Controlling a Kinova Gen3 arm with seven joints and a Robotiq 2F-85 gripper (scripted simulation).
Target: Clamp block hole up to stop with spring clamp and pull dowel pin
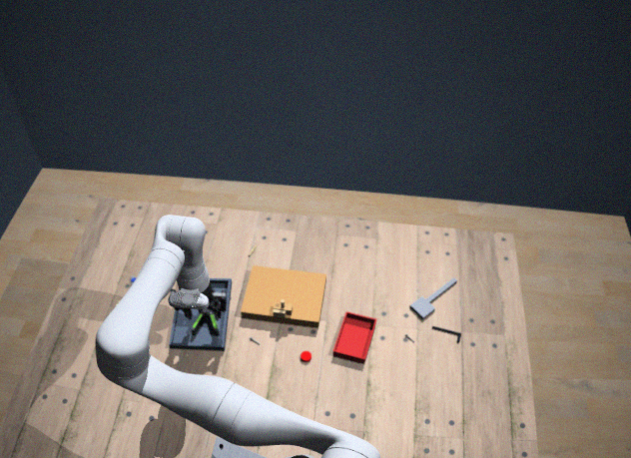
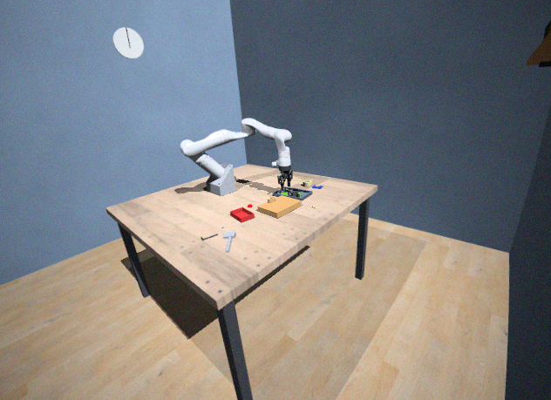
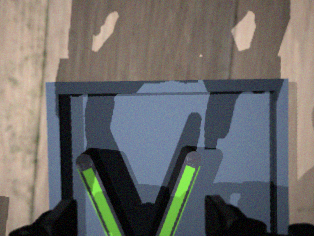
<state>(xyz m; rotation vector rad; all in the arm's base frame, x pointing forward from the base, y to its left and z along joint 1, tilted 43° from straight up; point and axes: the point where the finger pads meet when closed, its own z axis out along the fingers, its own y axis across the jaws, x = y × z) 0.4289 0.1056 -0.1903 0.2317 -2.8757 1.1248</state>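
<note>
Right now my hand is 50 mm above the blue-grey tray, 30 mm short of it and 20 mm to the right of it. The rest, counted from my hand: dowel pin (190 mm to the right, 60 mm ahead); bench board (180 mm to the right, 120 mm ahead, 30 mm below); wooden block (190 mm to the right, 60 mm ahead, 20 mm below).
</note>
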